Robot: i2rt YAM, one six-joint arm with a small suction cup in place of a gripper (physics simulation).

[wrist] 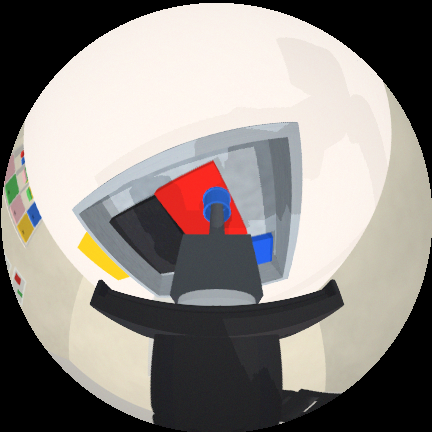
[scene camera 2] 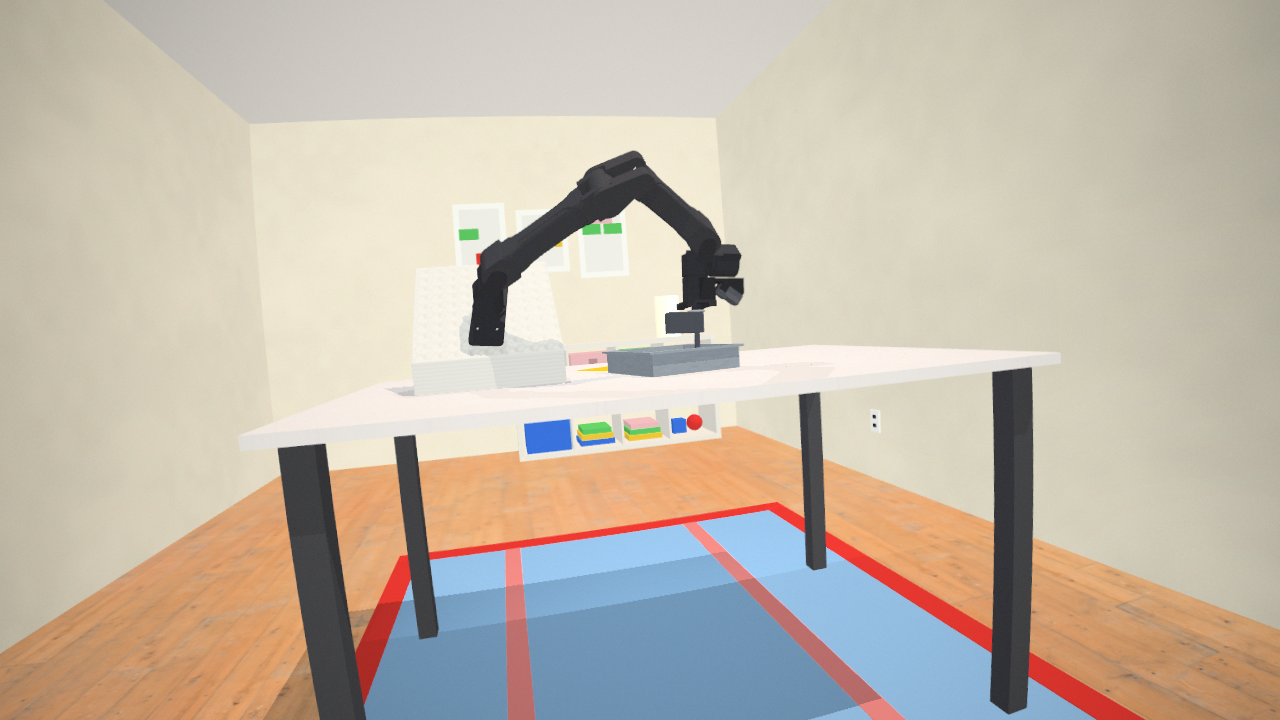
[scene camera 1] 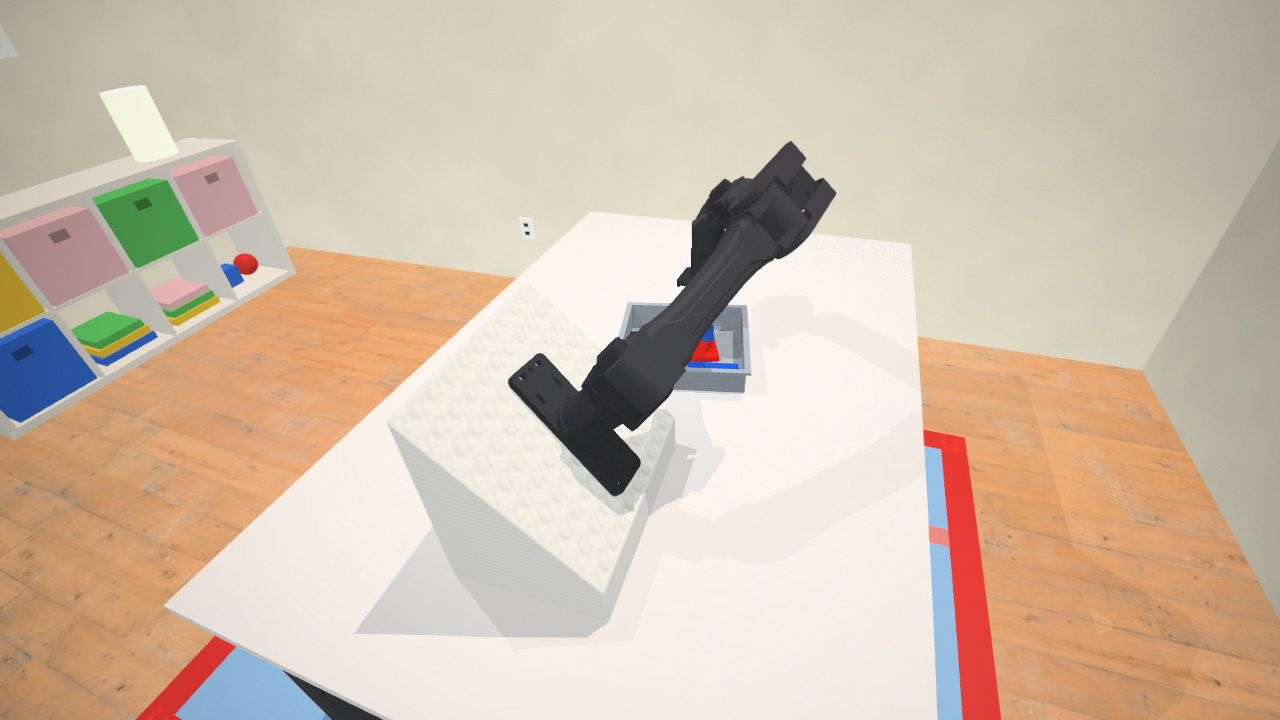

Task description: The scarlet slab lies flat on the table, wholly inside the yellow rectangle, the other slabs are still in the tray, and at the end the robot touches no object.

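Places are measured from the arm's base along level axes (x back, y right, z up), in metres.
Where they show: hand at its tool point: (wrist: 216, 193) (scene camera 1: 707, 342); arm's base at its link origin: (scene camera 2: 489, 312) (scene camera 1: 575, 425).
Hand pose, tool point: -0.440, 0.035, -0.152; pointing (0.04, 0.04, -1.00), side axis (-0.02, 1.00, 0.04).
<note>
Each offset is from my tool point to the top centre of the thing, as dx, dy, dz. "pt": to the spot under its first point. Level surfaces: height alone.
The scarlet slab @(+0.021, -0.014, +0.011) (scene camera 1: 706, 353) (wrist: 181, 196) is within the grey tray @(+0.054, -0.031, +0.047) (scene camera 1: 716, 382) (scene camera 2: 662, 363) (wrist: 296, 170), right beside the black slab @(+0.077, -0.085, +0.011) (wrist: 142, 235). My suction cup (scene camera 1: 707, 334) (wrist: 216, 196) is shut on the scarlet slab, off its centre near one long edge. The slab's height above the tray floor is hard to tell; the tray wall hides it in scene camera 2. A blue slab @(+0.103, +0.043, +0.011) (scene camera 1: 716, 366) (wrist: 263, 248) lies partly hidden in the tray. The yellow rectangle @(pt +0.214, -0.258, -0.002) (scene camera 2: 591, 368) (wrist: 101, 256) shows in part, on the table outside the tray, with no slab on the visible part.
The white arm mount (scene camera 1: 519, 465) (scene camera 2: 487, 373) stands on the table @(dz -0.003) (scene camera 1: 787, 608) (scene camera 2: 895, 360), beside the tray. The tray walls stand around the cup and slab. A shelf unit (scene camera 1: 210, 145) with bins stands away from the table.
</note>
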